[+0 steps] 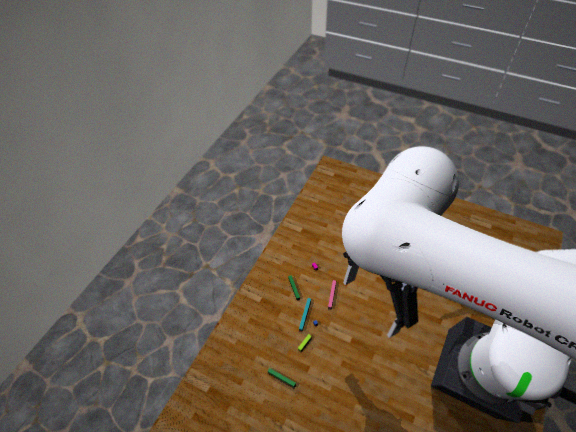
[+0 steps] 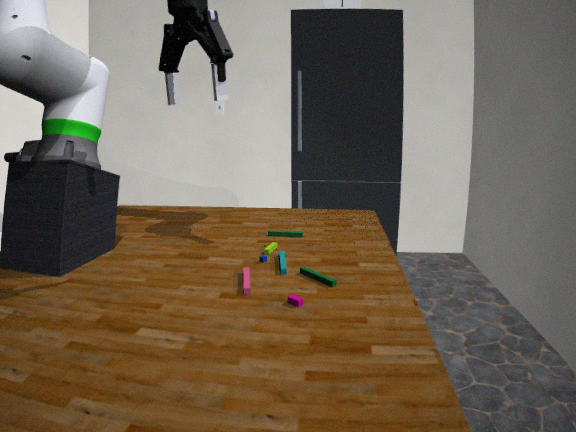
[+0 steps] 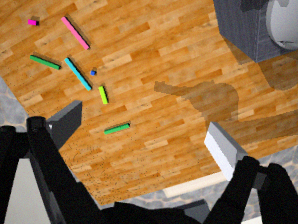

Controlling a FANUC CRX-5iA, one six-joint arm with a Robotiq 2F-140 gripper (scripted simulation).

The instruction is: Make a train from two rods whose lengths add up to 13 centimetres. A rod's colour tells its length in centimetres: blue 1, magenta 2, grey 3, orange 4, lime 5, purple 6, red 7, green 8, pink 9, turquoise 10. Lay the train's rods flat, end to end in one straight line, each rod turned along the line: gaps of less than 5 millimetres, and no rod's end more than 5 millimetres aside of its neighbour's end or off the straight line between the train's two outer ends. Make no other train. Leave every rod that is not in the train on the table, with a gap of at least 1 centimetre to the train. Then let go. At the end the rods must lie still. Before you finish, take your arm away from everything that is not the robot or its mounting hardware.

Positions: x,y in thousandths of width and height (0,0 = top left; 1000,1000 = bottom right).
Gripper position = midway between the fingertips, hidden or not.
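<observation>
I can see my gripper (image 2: 341,237) here. Image 1 shows me the gripper (image 1: 643,709) too, and so does image 3, where I find my gripper (image 3: 492,547).
</observation>
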